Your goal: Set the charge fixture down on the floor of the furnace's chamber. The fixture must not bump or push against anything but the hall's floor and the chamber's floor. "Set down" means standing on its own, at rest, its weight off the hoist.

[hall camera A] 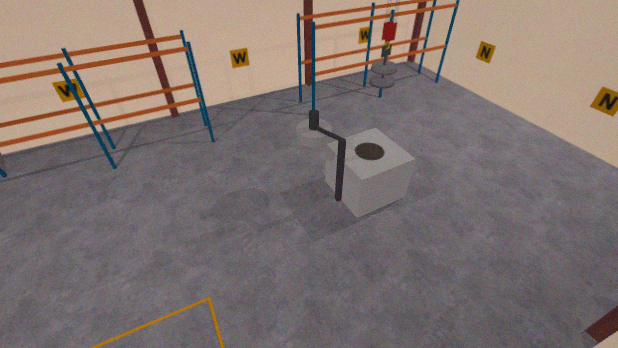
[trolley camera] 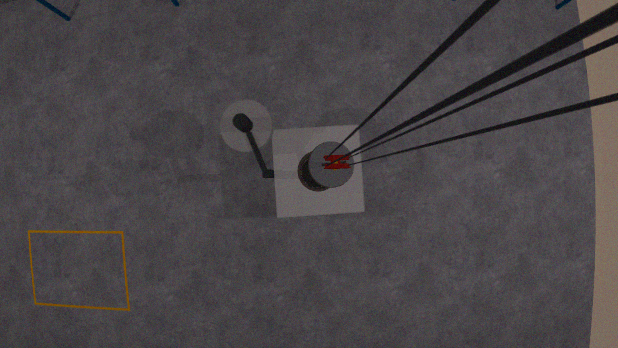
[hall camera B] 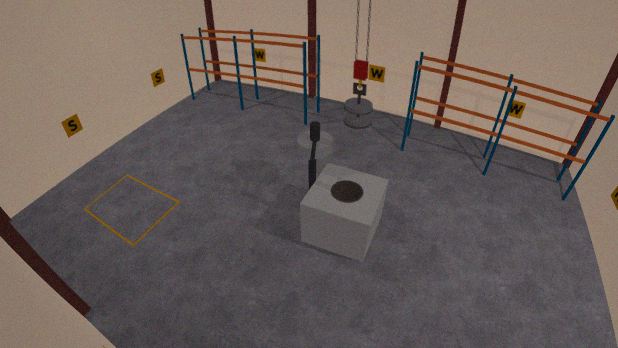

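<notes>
The charge fixture point(hall camera A: 382, 81) point(hall camera B: 358, 120) point(trolley camera: 327, 178), two grey discs on a stem, hangs upright from my hook point(hall camera A: 387, 46) point(hall camera B: 360, 85) point(trolley camera: 336, 162) under the red block. It hangs in the air, higher than the pale box-shaped furnace point(hall camera A: 385, 190) point(hall camera B: 334, 227) point(trolley camera: 320, 206). The furnace's round dark opening point(hall camera A: 369, 151) point(hall camera B: 347, 191) point(trolley camera: 303, 172) is uncovered. In the trolley view the fixture partly covers the opening and sits off to its right and slightly up. The chamber floor is hidden in darkness.
A pale round lid point(hall camera A: 304, 135) point(hall camera B: 325, 146) point(trolley camera: 257, 138) is swung aside on a dark arm with a post point(hall camera A: 340, 172) point(hall camera B: 312, 172) beside the furnace. Blue and orange racks point(hall camera A: 313, 65) point(hall camera B: 305, 82) stand along the W wall. A yellow rectangle point(hall camera B: 156, 190) point(trolley camera: 76, 232) marks the floor.
</notes>
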